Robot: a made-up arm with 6 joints.
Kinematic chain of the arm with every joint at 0, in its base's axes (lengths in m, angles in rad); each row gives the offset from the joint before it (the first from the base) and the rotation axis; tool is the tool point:
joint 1: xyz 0 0 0.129 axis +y
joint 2: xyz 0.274 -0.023 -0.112 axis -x
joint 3: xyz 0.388 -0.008 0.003 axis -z
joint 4: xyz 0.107 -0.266 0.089 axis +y
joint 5: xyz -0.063 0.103 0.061 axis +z
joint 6: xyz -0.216 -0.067 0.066 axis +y
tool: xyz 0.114 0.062 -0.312
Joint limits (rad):
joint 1: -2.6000..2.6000
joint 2: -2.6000..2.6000
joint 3: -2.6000..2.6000
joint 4: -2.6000..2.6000
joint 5: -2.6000..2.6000
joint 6: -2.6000..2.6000
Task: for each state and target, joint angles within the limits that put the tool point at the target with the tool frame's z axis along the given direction. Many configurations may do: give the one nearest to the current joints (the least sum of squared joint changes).
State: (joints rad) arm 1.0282 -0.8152 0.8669 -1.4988 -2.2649 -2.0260
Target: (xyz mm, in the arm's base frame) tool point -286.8 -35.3 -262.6 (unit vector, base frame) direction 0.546 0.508 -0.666
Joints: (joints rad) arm 1.6662 0.1999 1.0198 -2.0062 -2.2922 -1.8671
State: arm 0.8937 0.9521 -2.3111 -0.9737 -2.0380 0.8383
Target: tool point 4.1 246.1 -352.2 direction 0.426 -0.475 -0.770
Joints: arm 1.2864 0.6252 -2.5905 -1.6508 -2.5984 0.0490
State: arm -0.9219 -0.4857 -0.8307 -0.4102 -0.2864 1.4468
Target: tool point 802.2 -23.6 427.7 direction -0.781 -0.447 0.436
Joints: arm -0.9665 -0.3392 -0.3680 -0.9549 -0.1169 0.8332
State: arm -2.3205 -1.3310 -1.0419 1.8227 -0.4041 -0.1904
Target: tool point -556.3 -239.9 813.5 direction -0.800 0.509 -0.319
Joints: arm -2.5948 -1.9798 -0.5139 2.6000 -0.5728 -0.2219
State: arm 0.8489 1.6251 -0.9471 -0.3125 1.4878 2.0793
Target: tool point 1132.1 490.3 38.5 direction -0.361 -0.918 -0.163
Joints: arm 0.2852 1.8671 -0.8235 -0.1544 1.4872 2.5321
